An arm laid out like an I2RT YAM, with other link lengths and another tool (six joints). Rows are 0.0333 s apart.
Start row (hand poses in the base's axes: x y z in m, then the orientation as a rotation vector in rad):
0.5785, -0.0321, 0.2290, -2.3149, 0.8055, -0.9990
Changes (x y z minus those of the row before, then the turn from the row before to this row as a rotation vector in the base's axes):
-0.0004, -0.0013, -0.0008, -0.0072, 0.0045, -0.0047
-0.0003, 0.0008, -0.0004, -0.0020, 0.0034, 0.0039
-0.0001, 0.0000, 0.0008, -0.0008, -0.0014, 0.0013
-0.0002, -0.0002, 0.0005, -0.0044, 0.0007, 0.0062
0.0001, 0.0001, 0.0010, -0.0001, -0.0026, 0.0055
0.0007, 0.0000, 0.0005, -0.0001, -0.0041, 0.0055
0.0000, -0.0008, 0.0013, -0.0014, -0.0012, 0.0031
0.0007, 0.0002, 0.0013, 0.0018, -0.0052, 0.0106
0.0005, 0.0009, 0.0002, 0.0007, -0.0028, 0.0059
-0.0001, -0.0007, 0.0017, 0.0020, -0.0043, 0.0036
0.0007, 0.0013, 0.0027, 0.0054, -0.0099, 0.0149
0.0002, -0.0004, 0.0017, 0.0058, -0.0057, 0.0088
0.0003, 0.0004, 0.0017, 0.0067, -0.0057, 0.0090
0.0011, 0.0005, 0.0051, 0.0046, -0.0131, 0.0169
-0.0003, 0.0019, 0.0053, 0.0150, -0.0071, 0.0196
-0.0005, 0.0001, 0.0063, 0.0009, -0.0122, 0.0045
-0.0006, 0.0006, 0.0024, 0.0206, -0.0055, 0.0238
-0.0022, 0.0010, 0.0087, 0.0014, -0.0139, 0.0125
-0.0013, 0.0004, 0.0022, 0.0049, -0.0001, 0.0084
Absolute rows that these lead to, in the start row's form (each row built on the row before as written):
0.5781, -0.0334, 0.2282, -2.3232, 0.8108, -1.0006
0.5778, -0.0326, 0.2278, -2.3279, 0.8067, -0.9965
0.5777, -0.0326, 0.2286, -2.3279, 0.8043, -0.9980
0.5775, -0.0328, 0.2291, -2.3332, 0.7955, -0.9974
0.5776, -0.0327, 0.2301, -2.3325, 0.7876, -0.9980
0.5783, -0.0327, 0.2306, -2.3308, 0.7792, -1.0002
0.5783, -0.0335, 0.2319, -2.3317, 0.7744, -1.0010
0.5790, -0.0333, 0.2332, -2.3284, 0.7599, -1.0011
0.5795, -0.0324, 0.2334, -2.3269, 0.7518, -1.0012
0.5794, -0.0331, 0.2351, -2.3229, 0.7463, -1.0031
0.5801, -0.0318, 0.2378, -2.3139, 0.7259, -1.0042
0.5803, -0.0322, 0.2395, -2.3064, 0.7149, -1.0031
0.5806, -0.0318, 0.2412, -2.2981, 0.7040, -1.0014
0.5817, -0.0313, 0.2463, -2.2878, 0.6798, -1.0052
0.5814, -0.0294, 0.2516, -2.2726, 0.6586, -0.9954
0.5809, -0.0293, 0.2579, -2.2645, 0.6484, -1.0059
0.5803, -0.0287, 0.2603, -2.2457, 0.6253, -0.9893
0.5781, -0.0277, 0.2690, -2.2370, 0.6050, -0.9972
0.5768, -0.0273, 0.2712, -2.2334, 0.5969, -0.9906

